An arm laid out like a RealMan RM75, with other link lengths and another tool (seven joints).
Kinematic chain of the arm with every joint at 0, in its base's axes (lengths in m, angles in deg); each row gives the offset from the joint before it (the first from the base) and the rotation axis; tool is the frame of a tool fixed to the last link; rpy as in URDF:
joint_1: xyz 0 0 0.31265 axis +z
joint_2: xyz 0 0 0 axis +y
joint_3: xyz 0 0 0.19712 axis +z
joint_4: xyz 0 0 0 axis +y
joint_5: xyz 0 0 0.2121 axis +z
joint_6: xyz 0 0 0 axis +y
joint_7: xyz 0 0 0.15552 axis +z
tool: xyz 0.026 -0.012 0.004 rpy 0 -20.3 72.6
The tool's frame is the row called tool.
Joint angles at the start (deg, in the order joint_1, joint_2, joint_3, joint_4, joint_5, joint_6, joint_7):
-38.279, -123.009, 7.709, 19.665, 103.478, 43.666, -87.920
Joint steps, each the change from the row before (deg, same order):
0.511, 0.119, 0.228, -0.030, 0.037, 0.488, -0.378
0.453, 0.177, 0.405, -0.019, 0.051, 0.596, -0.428
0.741, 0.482, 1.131, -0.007, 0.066, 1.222, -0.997
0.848, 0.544, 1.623, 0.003, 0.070, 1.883, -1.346
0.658, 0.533, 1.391, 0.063, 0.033, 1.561, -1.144
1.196, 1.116, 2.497, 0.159, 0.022, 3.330, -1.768
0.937, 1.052, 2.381, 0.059, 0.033, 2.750, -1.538
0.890, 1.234, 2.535, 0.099, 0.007, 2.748, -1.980
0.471, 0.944, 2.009, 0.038, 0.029, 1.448, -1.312
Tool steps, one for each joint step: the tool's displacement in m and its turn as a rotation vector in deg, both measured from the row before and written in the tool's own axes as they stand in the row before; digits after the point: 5 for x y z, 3 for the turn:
-0.00297, 0.00027, -0.00105, -0.263, 0.019, -0.253
-0.00195, 0.00010, -0.00102, -0.323, 0.186, -0.064
-0.00205, -0.00056, -0.00182, -0.702, 0.561, 0.140
-0.00068, 0.00066, -0.00232, -1.208, 1.106, 0.308
-0.00030, -0.00020, -0.00207, -0.969, 0.905, 0.328
0.00033, -0.00083, -0.00471, -1.800, 1.972, 0.968
0.00062, 0.00010, -0.00387, -1.836, 1.526, 1.049
0.00039, -0.00051, -0.00419, -2.080, 1.374, 0.855
0.00022, -0.00051, -0.00227, -1.474, 0.516, 0.894

